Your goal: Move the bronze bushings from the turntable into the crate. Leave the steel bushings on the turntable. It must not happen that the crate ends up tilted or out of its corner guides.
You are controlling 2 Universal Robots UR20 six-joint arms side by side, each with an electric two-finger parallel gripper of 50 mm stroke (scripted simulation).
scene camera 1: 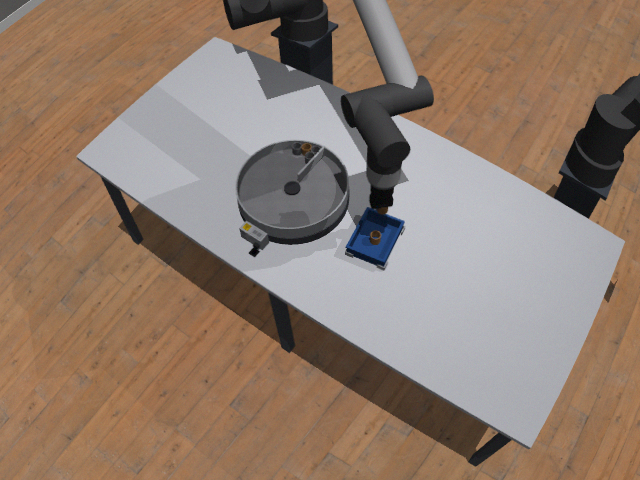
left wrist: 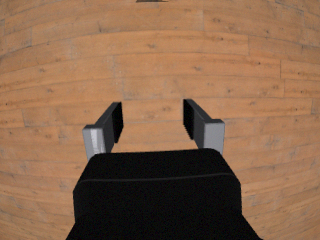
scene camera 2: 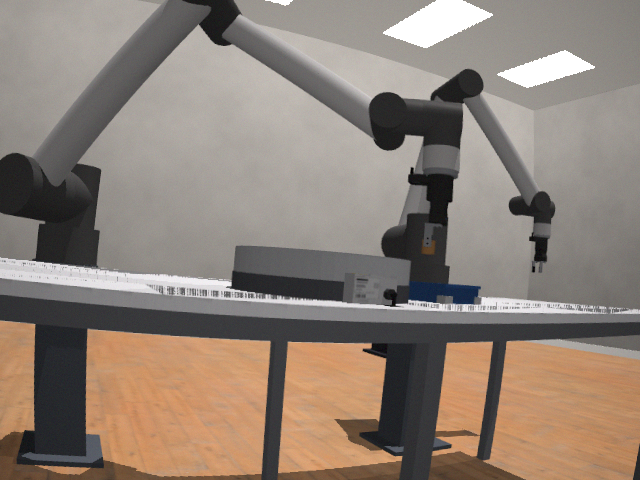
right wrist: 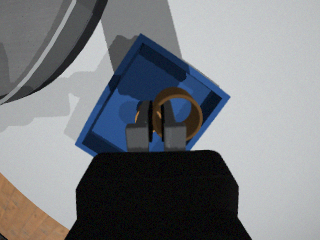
Labels:
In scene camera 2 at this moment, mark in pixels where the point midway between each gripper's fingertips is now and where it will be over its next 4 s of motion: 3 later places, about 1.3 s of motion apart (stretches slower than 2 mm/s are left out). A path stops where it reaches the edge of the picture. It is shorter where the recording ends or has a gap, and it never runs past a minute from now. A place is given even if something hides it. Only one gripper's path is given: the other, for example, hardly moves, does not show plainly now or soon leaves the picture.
My right gripper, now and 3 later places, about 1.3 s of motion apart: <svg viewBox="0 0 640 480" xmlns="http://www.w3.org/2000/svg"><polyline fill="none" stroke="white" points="427,247 425,275 424,289 424,282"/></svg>

